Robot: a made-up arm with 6 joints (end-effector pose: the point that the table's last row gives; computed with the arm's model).
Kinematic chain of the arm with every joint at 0, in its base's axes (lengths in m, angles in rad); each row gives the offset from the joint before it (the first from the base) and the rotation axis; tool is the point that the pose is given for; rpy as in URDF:
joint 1: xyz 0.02 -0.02 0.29 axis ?
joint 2: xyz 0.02 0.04 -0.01 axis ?
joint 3: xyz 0 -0.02 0.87 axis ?
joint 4: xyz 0.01 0 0.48 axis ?
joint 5: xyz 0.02 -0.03 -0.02 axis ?
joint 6: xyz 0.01 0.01 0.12 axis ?
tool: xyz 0.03 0 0 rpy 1.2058 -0.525 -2.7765
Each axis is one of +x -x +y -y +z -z.
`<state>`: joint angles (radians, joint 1 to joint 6).
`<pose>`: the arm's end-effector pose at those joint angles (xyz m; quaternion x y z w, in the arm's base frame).
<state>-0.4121 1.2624 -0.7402 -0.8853 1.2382 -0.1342</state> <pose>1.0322 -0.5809 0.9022 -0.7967 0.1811 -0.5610 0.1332</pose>
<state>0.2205 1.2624 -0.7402 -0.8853 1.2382 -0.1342</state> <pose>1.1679 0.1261 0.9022 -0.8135 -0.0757 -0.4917 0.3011</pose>
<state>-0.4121 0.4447 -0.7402 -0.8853 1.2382 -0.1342</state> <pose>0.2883 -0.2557 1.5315 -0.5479 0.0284 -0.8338 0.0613</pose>
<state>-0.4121 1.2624 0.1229 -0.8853 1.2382 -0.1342</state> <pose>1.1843 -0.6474 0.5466 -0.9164 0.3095 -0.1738 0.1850</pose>
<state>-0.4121 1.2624 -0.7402 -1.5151 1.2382 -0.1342</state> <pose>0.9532 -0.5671 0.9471 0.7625 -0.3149 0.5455 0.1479</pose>
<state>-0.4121 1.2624 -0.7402 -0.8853 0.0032 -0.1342</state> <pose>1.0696 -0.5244 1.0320 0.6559 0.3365 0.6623 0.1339</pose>
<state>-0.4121 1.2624 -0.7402 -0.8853 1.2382 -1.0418</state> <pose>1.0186 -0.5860 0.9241 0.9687 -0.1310 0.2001 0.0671</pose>
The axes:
joint 1: +z
joint 2: +y
joint 3: +y
joint 4: +z
joint 5: +y
joint 6: +z

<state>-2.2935 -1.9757 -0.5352 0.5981 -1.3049 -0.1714</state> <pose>0.6809 0.8032 -0.5179 0.1760 -0.8549 0.4847 0.0559</pose>
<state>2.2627 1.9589 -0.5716 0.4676 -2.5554 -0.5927</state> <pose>-0.7037 0.9268 0.0601 0.3051 0.0500 -0.6149 0.7255</pose>
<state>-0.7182 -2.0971 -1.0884 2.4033 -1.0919 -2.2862</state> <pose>-0.6007 0.5096 -0.6679 -0.5705 0.7829 0.1574 0.1919</pose>
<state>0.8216 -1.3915 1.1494 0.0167 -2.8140 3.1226</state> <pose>-0.5983 -0.6839 0.7677 -0.0750 0.8000 -0.5041 0.3167</pose>
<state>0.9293 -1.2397 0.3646 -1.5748 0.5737 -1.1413</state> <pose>-0.6596 -1.0701 0.8855 0.5865 -0.0495 0.8078 0.0315</pose>
